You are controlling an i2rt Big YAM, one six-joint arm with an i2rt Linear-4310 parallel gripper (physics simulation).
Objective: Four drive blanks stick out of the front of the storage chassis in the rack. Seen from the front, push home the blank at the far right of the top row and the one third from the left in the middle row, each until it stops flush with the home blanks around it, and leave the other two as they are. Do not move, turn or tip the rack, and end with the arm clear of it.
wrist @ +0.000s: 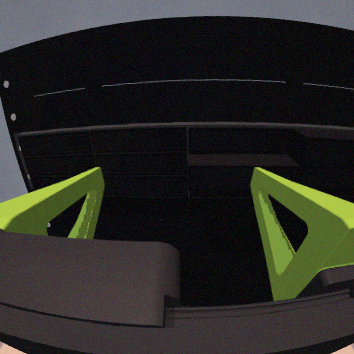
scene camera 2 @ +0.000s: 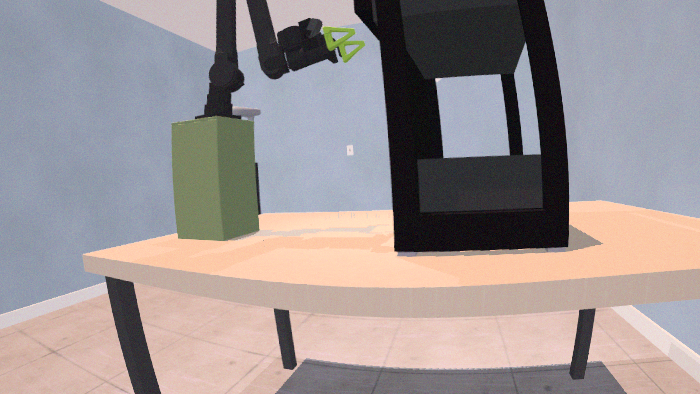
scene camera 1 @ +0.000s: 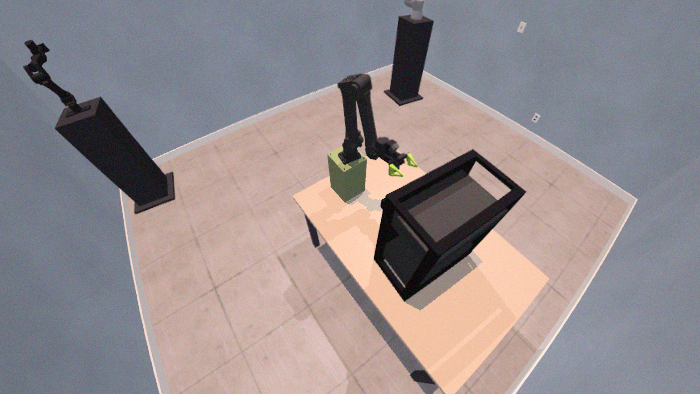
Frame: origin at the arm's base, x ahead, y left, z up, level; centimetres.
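Where they show: gripper, between the fingertips: (wrist: 176, 175) (scene camera 2: 360, 37) (scene camera 1: 410, 171); arm's base, origin of its link: (scene camera 2: 218, 121) (scene camera 1: 349, 156).
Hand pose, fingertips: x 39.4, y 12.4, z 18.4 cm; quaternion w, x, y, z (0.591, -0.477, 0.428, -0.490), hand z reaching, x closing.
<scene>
Each offset is from my fingertips to the top centre of the thing. Level surfaces: height alone.
The black rack (scene camera 1: 475, 222) (scene camera 2: 412, 175) stands upright on the table. The storage chassis (scene camera 2: 465, 42) sits in its upper part; its dark front is turned toward the arm. In the wrist view, a blank @[dx +12.9, dy -4.8, dz -2.0 cm] (wrist: 240, 160) in what looks like the middle row, third column, stands out and shows its brownish top face. Another blank @[dx +13.7, dy -15.7, dz +0.8 cm] (wrist: 327, 133) stands out at the right of the top row, cut off by the view's edge. Other blanks are too dark to judge. My gripper (scene camera 1: 409, 171) (scene camera 2: 359, 37) (wrist: 176, 175) is open and empty, in front of the chassis and apart from it.
The arm stands on a green pedestal (scene camera 1: 346, 177) (scene camera 2: 215, 180) at one end of the wooden table @[dz -50.1 cm] (scene camera 1: 450, 330) (scene camera 2: 320, 270). Two dark pillars (scene camera 1: 112, 155) (scene camera 1: 411, 60) stand on the floor away from the table, each with an arm on top.
</scene>
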